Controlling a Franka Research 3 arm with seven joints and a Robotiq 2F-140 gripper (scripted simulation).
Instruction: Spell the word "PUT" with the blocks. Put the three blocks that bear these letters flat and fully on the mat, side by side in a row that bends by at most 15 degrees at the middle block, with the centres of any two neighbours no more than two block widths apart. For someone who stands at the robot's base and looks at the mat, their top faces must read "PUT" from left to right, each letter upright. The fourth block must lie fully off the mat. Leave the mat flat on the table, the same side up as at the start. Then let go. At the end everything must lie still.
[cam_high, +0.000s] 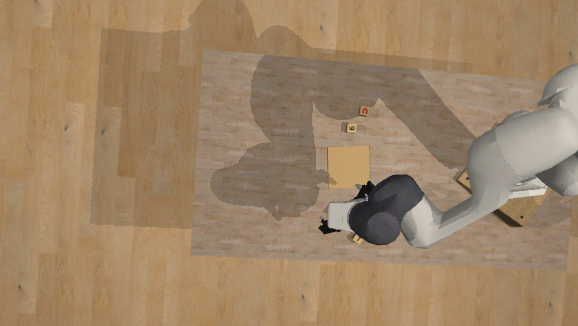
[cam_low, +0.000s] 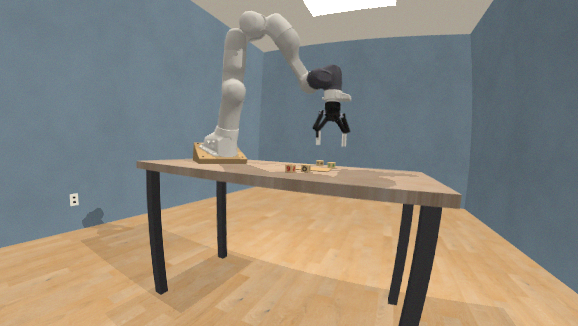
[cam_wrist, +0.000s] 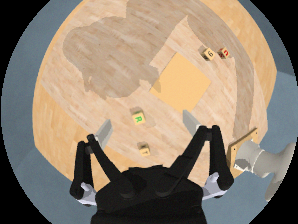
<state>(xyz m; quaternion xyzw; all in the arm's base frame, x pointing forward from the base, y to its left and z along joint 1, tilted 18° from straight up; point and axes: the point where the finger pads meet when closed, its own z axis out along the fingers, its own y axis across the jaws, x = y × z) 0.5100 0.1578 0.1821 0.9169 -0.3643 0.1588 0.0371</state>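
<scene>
Now: hand 11 cm above the green P block and 4 cm to the right of it. From my hand the other things lie so: T block: 12 cm to the left, 11 cm below, 9 cm behind; block marked 6: 24 cm to the right, 11 cm below, 4 cm behind; tan mat: 12 cm below, 11 cm to the right, 5 cm behind.
</scene>
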